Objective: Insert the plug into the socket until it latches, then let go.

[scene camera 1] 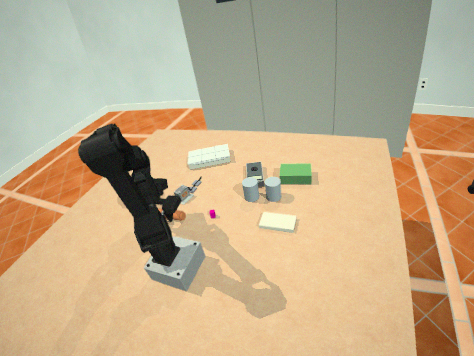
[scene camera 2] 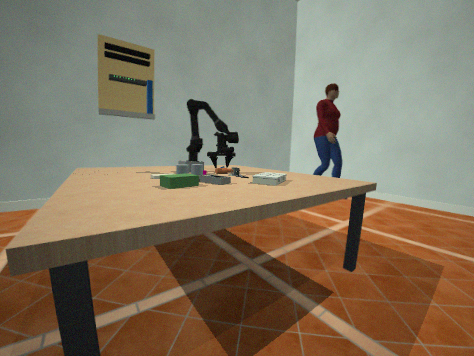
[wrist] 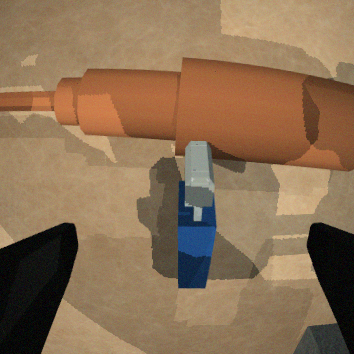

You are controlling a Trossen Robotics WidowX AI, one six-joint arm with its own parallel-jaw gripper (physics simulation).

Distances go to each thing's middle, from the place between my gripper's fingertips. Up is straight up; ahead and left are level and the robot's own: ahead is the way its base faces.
The orange screwdriver (wrist: 245,112) is 40 mm ahead of my hand, 30 mm to the left of it and 10 mm below it. Round my hand: white segmented tray (scene camera 1: 219,154) (420 mm ahead, 10 mm to the left, 10 mm below).
